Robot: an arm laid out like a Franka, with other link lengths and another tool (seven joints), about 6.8 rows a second.
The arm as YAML. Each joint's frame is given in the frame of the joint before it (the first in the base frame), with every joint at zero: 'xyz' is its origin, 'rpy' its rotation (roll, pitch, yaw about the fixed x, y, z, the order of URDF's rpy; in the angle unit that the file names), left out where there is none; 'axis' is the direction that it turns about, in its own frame. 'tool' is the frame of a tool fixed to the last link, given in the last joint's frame.
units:
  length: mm
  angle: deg
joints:
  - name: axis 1
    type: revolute
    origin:
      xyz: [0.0, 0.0, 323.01]
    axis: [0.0, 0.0, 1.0]
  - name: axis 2
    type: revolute
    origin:
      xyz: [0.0, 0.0, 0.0]
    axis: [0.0, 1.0, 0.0]
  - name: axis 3
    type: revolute
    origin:
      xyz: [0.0, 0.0, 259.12]
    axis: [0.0, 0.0, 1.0]
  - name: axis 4
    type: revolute
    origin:
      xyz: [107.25, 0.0, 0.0]
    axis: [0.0, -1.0, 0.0]
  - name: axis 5
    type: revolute
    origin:
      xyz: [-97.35, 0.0, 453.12]
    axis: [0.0, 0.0, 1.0]
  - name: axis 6
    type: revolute
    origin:
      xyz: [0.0, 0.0, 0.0]
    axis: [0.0, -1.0, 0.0]
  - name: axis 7
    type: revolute
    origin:
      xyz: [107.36, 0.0, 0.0]
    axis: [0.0, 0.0, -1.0]
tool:
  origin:
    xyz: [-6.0, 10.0, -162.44]
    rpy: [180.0, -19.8, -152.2]
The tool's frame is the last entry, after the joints.
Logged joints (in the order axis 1, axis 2, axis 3, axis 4, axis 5, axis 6, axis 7), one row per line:
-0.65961 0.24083 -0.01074 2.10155 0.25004 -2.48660 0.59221
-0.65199 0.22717 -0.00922 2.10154 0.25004 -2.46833 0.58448
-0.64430 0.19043 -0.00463 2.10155 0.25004 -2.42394 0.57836
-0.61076 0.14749 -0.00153 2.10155 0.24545 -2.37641 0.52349
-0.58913 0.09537 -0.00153 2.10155 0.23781 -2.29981 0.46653
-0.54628 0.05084 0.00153 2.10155 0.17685 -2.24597 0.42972
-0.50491 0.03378 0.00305 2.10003 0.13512 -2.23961 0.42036
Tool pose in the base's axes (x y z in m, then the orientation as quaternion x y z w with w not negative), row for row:
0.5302 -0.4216 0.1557 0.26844 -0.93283 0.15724 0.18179
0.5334 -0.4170 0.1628 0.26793 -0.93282 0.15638 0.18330
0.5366 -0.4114 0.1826 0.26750 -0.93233 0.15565 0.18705
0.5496 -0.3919 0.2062 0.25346 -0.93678 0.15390 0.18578
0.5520 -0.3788 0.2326 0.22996 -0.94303 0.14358 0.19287
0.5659 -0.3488 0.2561 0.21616 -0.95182 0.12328 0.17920
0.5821 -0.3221 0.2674 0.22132 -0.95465 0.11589 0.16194
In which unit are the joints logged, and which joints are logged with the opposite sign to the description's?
The joints are logged in radians. Opposite sign: axis 4, axis 5, axis 6, axis 7.
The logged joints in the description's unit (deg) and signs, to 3 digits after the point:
-37.793 13.799 -0.615 -120.410 -14.326 142.472 -33.931
-37.356 13.016 -0.528 -120.409 -14.326 141.425 -33.488
-36.916 10.911 -0.265 -120.410 -14.326 138.882 -33.138
-34.994 8.451 -0.088 -120.410 -14.063 136.158 -29.994
-33.755 5.464 -0.088 -120.410 -13.626 131.769 -26.730
-31.300 2.913 0.088 -120.410 -10.133 128.685 -24.621
-28.929 1.935 0.175 -120.323 -7.742 128.320 -24.085

